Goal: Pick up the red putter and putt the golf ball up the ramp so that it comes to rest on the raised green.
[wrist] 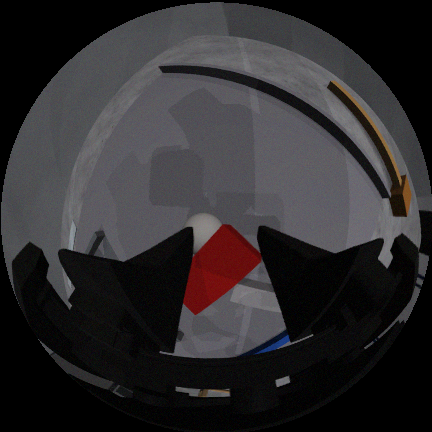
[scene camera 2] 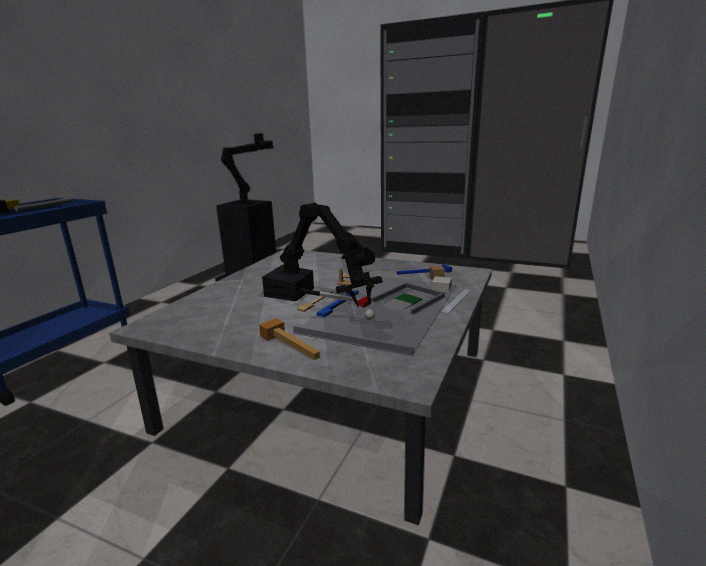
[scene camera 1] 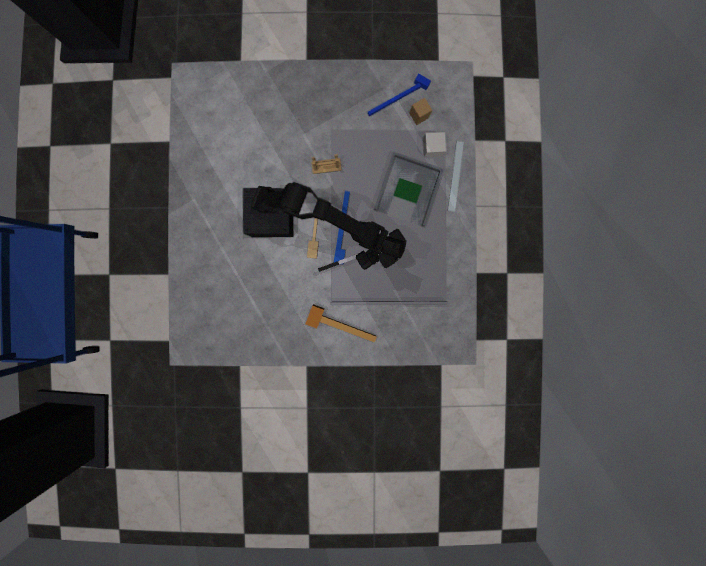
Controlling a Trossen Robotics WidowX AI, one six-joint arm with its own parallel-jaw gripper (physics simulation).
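Pixels of known places: gripper, fingertip midpoint: (wrist: 225,232) (scene camera 2: 363,305); arm's base, origin of the base link: (scene camera 2: 291,271) (scene camera 1: 266,204).
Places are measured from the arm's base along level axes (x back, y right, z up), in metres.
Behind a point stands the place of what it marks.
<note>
My gripper (scene camera 1: 378,258) @(x -0.464, y 0.173, z -0.030 m) (scene camera 2: 363,296) @(x -0.464, y 0.173, z -0.030 m) (wrist: 225,232) @(x -0.464, y 0.173, z -0.030 m) is shut on the red putter. The putter's red head (scene camera 2: 365,301) @(x -0.466, y 0.161, z -0.016 m) (wrist: 222,267) @(x -0.454, y 0.158, z -0.014 m) shows between and beyond the fingers, low over the grey platform (scene camera 1: 377,288) (scene camera 2: 347,331) @(x -0.479, y 0.364, z -0.067 m) (wrist: 300,175). Its thin shaft (scene camera 1: 347,260) @(x -0.318, y 0.202, z 0.009 m) points back toward the arm's base. The white golf ball (scene camera 2: 369,314) @(x -0.487, y 0.169, z -0.067 m) (wrist: 201,227) @(x -0.483, y 0.160, z -0.055 m) is close by the head, partly hidden by it and a finger in the wrist view; I cannot tell if they touch. The arm hides the ball in scene camera 1. The raised green (scene camera 1: 407,190) @(x -0.553, y -0.107, z -0.090 m) (scene camera 2: 408,298) @(x -0.556, y -0.105, z -0.090 m) lies inside the grey walls (scene camera 1: 433,197) @(x -0.658, y -0.079, z -0.075 m), with the ramp (scene camera 1: 403,210) @(x -0.540, y -0.023, z -0.092 m) leading to it.
A blue club (scene camera 1: 343,224) (scene camera 2: 331,307) @(x -0.288, y 0.129, z -0.086 m) lies beside the shaft, near a light wooden tool (scene camera 1: 312,248) @(x -0.170, y 0.152, z -0.088 m) and a wooden stand (scene camera 1: 326,165) @(x -0.212, y -0.195, z -0.089 m). A mallet (scene camera 1: 314,316) @(x -0.195, y 0.427, z -0.048 m) (scene camera 2: 272,328) @(x -0.214, y 0.451, z -0.055 m) (wrist: 400,197) @(x -0.224, y 0.396, z -0.057 m) lies before the platform. A blue hammer (scene camera 1: 394,99) @(x -0.483, y -0.487, z -0.082 m), brown cube (scene camera 1: 420,111) @(x -0.584, y -0.415, z -0.039 m), white block (scene camera 1: 435,142) @(x -0.652, y -0.297, z -0.051 m) and pale strip (scene camera 1: 455,176) @(x -0.754, y -0.179, z -0.096 m) lie beyond.
</note>
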